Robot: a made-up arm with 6 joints.
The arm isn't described. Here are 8 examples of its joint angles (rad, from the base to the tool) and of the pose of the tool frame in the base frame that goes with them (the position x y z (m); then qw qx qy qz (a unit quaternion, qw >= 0)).
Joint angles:
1: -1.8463 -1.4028 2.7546 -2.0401 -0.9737 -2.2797
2: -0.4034 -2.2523 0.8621 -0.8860 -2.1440 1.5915
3: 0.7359 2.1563 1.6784 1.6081 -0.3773 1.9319
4: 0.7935 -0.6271 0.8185 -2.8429 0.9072 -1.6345
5: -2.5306 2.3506 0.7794 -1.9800 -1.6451 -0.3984
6: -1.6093 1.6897 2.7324 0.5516 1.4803 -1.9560
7: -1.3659 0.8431 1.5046 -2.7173 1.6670 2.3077
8: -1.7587 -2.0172 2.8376 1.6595 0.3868 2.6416
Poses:
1: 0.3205 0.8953 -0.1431 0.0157 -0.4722 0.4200 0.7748
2: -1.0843 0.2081 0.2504 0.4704 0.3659 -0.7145 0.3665
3: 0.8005 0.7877 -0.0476 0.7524 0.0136 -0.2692 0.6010
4: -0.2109 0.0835 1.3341 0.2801 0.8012 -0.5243 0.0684
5: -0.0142 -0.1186 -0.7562 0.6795 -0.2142 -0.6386 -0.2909
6: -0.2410 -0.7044 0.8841 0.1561 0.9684 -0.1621 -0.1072
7: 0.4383 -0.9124 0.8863 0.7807 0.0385 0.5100 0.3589
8: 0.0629 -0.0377 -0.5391 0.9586 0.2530 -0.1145 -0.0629
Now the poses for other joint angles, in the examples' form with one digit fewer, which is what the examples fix.
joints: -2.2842 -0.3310 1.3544 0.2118 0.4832 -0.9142
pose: -0.041 0.320 1.393 0.188 0.610 -0.702 0.316
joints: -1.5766 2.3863 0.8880 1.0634 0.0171 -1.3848
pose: -0.122 -0.604 -0.745 0.677 0.113 0.313 0.657
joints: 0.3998 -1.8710 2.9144 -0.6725 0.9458 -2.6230
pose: -0.360 -0.403 -0.530 0.915 0.011 -0.236 0.328
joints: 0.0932 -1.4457 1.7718 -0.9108 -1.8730 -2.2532
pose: -1.156 -0.308 0.452 0.069 -0.612 -0.568 0.546
